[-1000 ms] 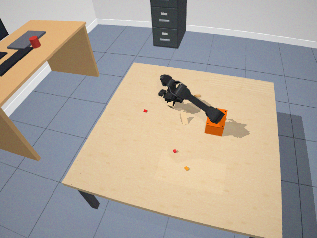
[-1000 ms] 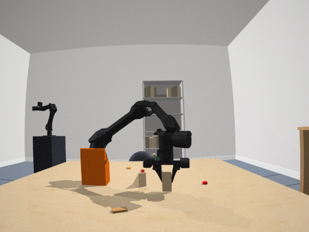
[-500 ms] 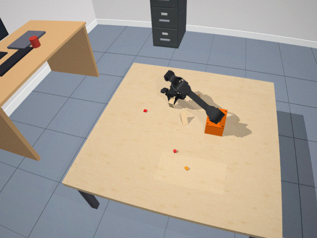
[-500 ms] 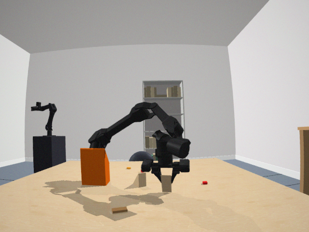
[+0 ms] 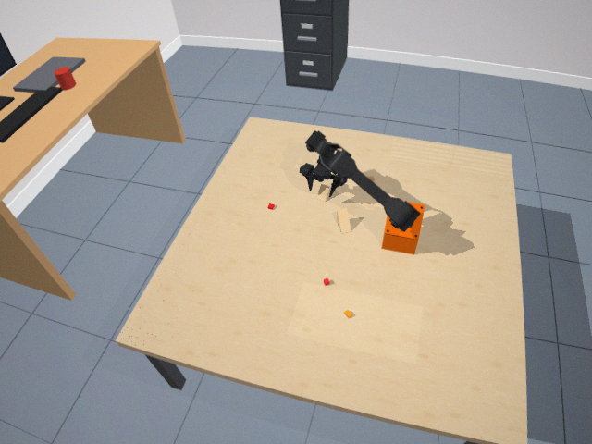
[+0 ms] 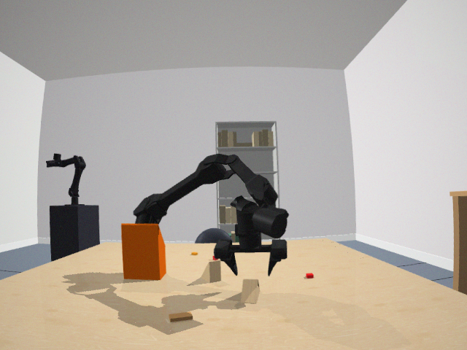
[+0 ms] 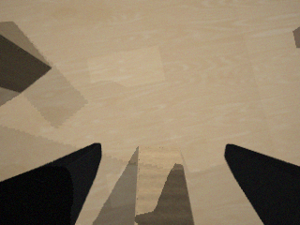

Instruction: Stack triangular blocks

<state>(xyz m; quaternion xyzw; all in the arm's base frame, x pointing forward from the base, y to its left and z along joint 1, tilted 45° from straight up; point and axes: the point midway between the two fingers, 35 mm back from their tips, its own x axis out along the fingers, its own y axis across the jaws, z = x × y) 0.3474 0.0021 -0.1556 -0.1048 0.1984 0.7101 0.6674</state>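
Right now my gripper tip is 50 mm to the left of the triangular block and 20 mm above it. From my gripper tip the other things lie so: brown piece 190 mm to the right, 150 mm behind, 40 mm below; then orange piece 450 mm to the left, 280 mm behind, 40 mm below.
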